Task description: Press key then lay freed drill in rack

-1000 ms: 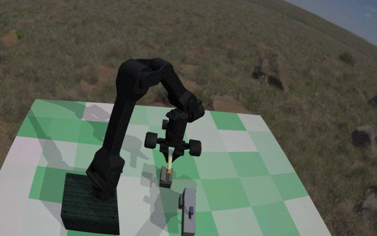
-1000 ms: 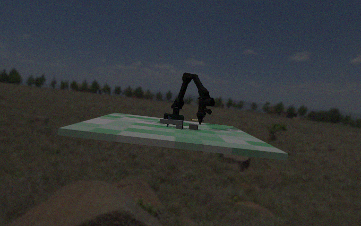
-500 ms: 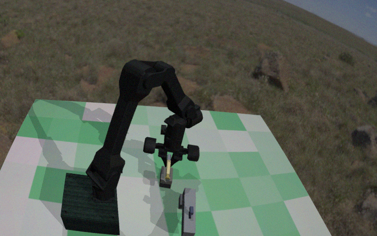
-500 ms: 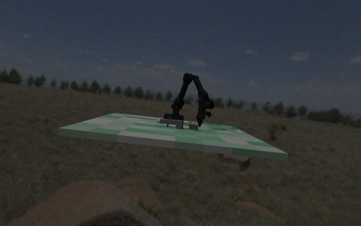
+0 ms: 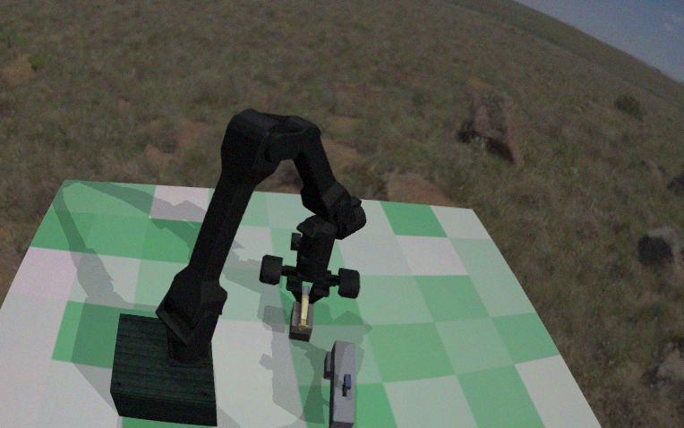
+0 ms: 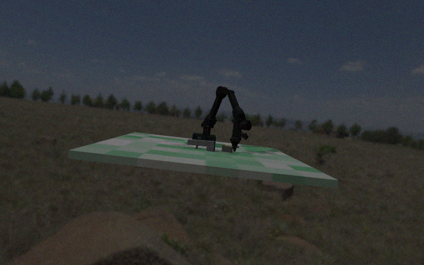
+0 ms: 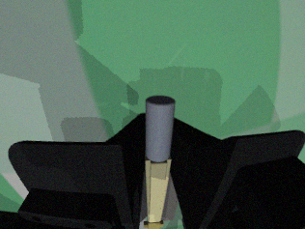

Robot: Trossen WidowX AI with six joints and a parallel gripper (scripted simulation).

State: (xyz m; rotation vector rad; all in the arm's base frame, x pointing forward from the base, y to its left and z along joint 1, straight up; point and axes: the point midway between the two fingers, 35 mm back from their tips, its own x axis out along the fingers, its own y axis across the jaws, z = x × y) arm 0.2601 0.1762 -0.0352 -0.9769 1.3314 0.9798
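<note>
Now: the drill 4 cm to the right of my gripper tip, 3 cm above it and 1 cm behind it. From my gripper tip the other things lie so: blue key (26 cm to the right, 4 cm above); rack (5 cm to the right, 2 cm behind, 1 cm above); grey housing block (23 cm to the right, 3 cm above).
</note>
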